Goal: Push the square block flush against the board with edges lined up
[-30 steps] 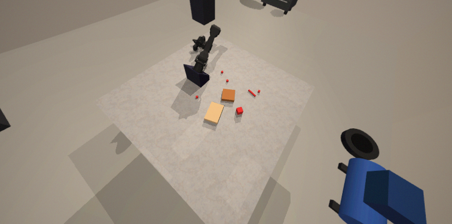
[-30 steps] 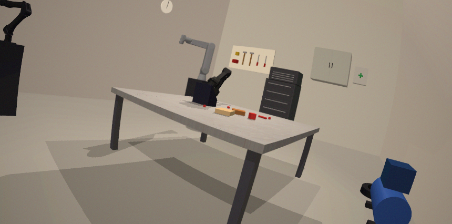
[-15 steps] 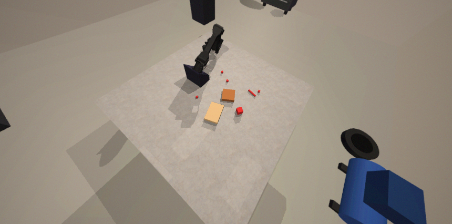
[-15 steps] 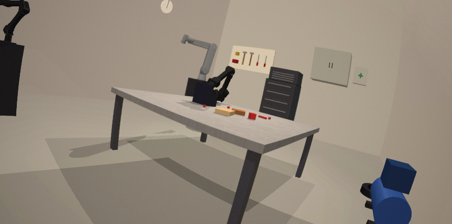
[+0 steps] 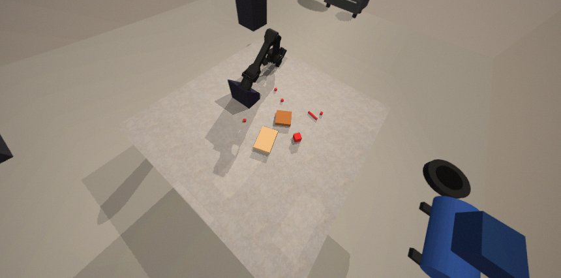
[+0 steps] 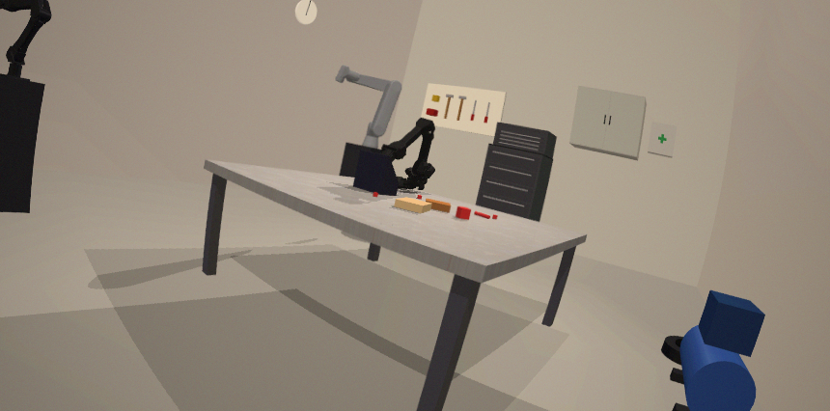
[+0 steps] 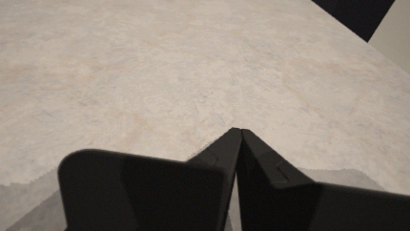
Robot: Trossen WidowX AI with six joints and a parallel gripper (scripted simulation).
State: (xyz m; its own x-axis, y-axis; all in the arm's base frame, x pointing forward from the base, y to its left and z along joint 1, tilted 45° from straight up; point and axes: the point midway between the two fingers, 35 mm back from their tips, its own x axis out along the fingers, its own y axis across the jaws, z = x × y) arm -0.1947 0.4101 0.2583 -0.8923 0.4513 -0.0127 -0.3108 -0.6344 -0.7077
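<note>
Right now my gripper tip is 660 mm short of the short red rod and 280 mm to the left of it. Also, from my gripper tip: red cube (670 mm ahead, 500 mm to the right, 10 mm above); then tan board (630 mm to the right, 530 mm ahead); then square block (520 mm ahead, 440 mm to the right).
</note>
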